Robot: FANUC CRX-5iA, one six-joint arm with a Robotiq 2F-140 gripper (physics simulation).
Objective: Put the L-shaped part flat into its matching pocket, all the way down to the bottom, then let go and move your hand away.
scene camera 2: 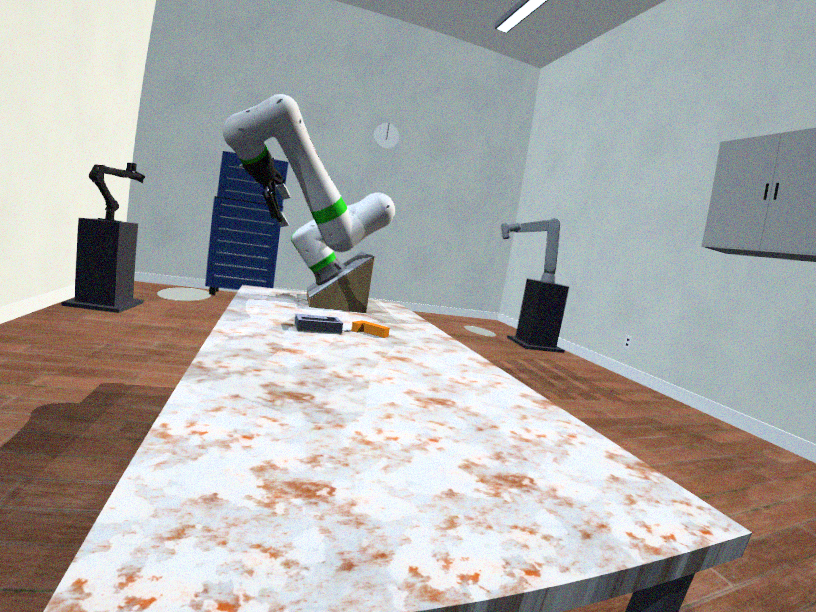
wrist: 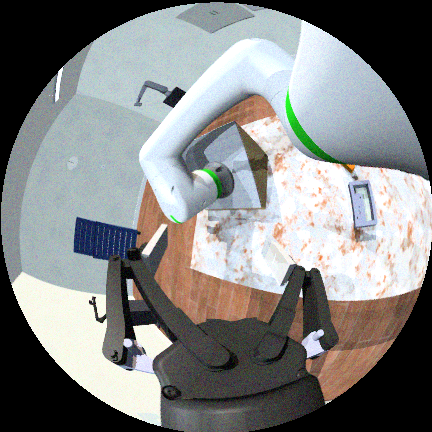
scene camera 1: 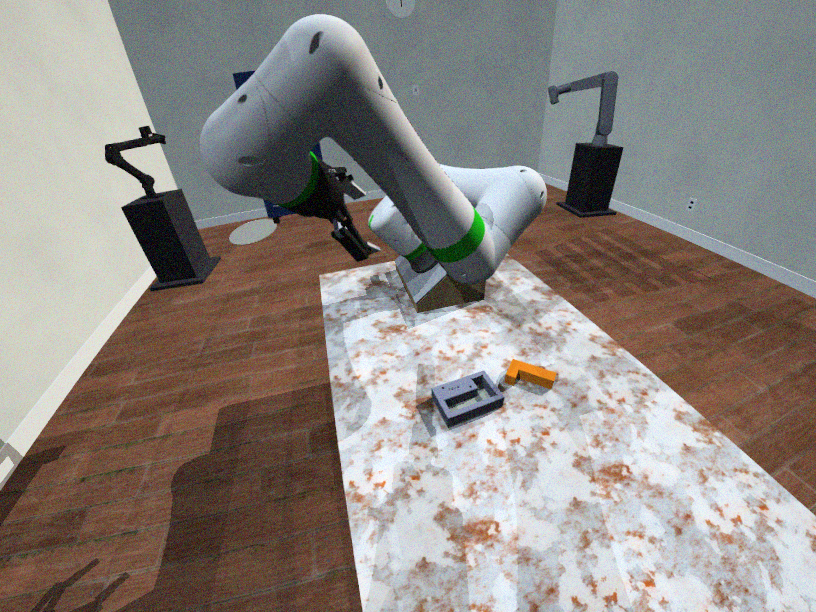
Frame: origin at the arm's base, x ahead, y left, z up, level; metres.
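Seen in the pictures: gripper, fingertip midpoint: (scene camera 2: 286,211) (wrist: 216,240) (scene camera 1: 366,223); arm's base, origin of the base link: (scene camera 2: 331,276) (wrist: 217,179) (scene camera 1: 429,255).
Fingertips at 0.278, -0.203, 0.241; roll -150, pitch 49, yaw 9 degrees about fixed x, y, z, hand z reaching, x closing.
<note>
Offsets run from my fingertips to a thing's top centre, as dx, dy, dz. "spot": to the spot under its first point. Level surfaces: height alone.
The orange L-shaped part @(+0.233, +0.340, -0.331) (scene camera 1: 537,376) (scene camera 2: 373,329) lies flat on the table, right beside the grey block in the scene views. In the wrist view a small bit of the orange part @(spot: +0.216, +0.285, -0.332) (wrist: 350,167) shows past my arm, which hides the rest. The grey block with the pocket @(+0.256, +0.169, -0.324) (scene camera 1: 475,414) (scene camera 2: 319,327) (wrist: 356,207) sits on the table with its recess facing up and no part in it. My gripper (scene camera 1: 367,220) (scene camera 2: 285,208) (wrist: 216,240) is wide open and empty. It hangs tilted, high up near the table's far left corner, well away from the part and the block.
The marbled table @(dz -0.361) (scene camera 1: 560,494) (scene camera 2: 395,447) (wrist: 300,220) carries my arm's wedge-shaped base (scene camera 1: 454,295) (scene camera 2: 355,289) (wrist: 256,170) at its far end. A blue cabinet (scene camera 2: 243,230) (wrist: 106,238) and two dark pedestals (scene camera 1: 168,237) (scene camera 1: 593,174) with small arms stand on the floor beyond.
</note>
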